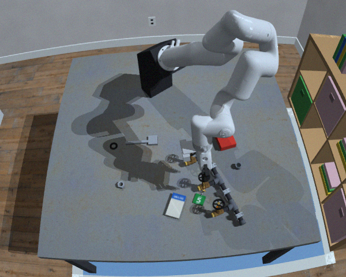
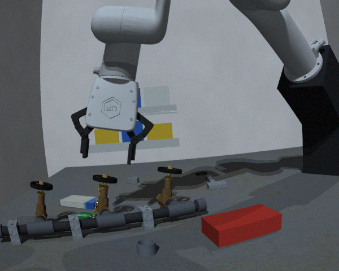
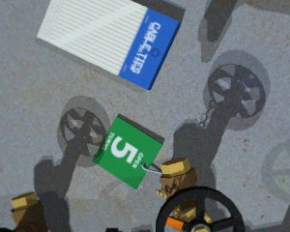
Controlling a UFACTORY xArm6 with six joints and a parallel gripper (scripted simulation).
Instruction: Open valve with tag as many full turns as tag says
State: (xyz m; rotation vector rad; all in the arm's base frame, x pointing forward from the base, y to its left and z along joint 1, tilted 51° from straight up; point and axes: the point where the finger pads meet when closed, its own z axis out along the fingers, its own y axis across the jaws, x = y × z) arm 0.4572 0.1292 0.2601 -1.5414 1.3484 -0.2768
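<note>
Right now the green tag is 13 cm below my hand, 7 cm ahead of it and 1 cm to the left of it. From my hand the other things lie so: notepad: 14 cm ahead, 13 cm below, 8 cm to the right; then grey flat tool: 32 cm to the right, 15 cm behind, 13 cm below; then red block: 26 cm behind, 12 cm below, 6 cm to the left.
</note>
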